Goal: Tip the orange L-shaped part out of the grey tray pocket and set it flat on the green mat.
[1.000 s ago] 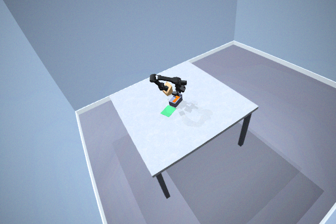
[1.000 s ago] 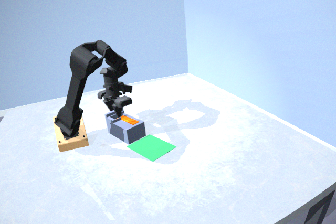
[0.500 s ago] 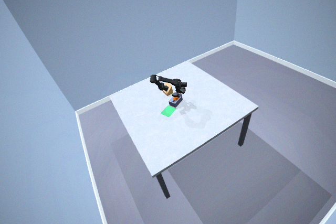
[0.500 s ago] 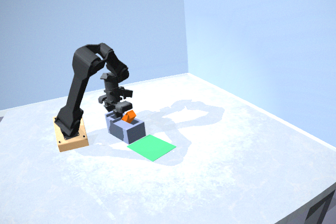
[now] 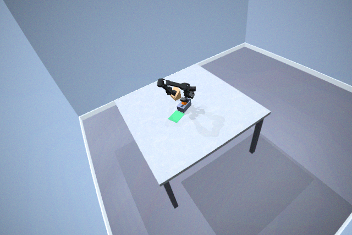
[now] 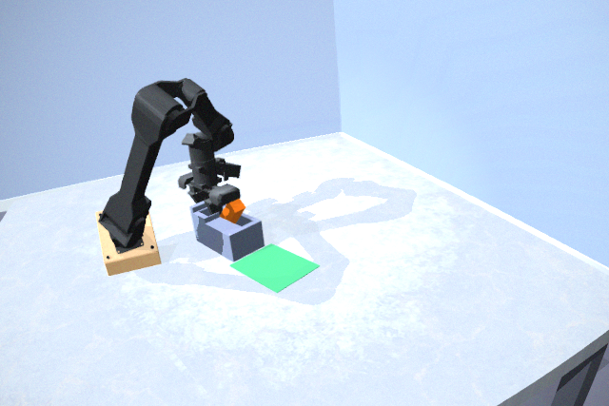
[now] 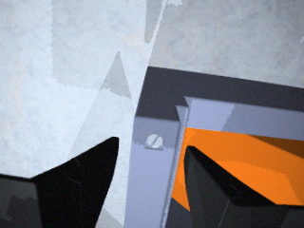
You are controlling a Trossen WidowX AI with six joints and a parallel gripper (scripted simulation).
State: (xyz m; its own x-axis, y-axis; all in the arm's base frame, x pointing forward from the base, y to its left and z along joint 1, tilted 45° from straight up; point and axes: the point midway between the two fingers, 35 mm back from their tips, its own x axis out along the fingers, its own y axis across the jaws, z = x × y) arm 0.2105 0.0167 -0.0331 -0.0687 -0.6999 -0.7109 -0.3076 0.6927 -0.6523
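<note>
Right now my gripper tip is 10 mm short of the orange l-shaped part, 50 mm to the left of it and 10 mm below it. The rest, counted from my gripper tip: green mat (60 mm ahead, 210 mm to the right, 50 mm below).
</note>
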